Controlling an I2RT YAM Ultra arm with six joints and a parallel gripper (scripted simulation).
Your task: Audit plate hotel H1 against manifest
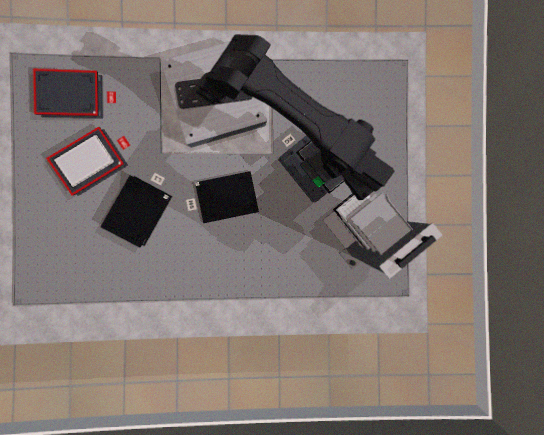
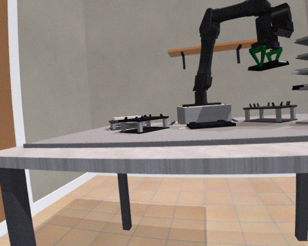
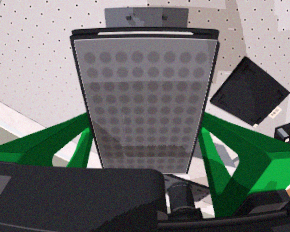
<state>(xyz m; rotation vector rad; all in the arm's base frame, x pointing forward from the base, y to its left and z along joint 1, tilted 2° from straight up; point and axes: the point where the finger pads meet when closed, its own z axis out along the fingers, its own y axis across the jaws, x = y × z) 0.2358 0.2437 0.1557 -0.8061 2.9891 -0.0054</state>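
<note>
Right now my hand is 26 cm to the left of the recovery nest N6, 22 cm above it and 4 cm short of it. From my hand the other things lie so: H1 tag: 23 cm below, 15 cm to the left, 6 cm ahead; then regrip nest RG: 17 cm below; then landing nest L1: 51 cm to the right, 18 cm below, 5 cm ahead.
</note>
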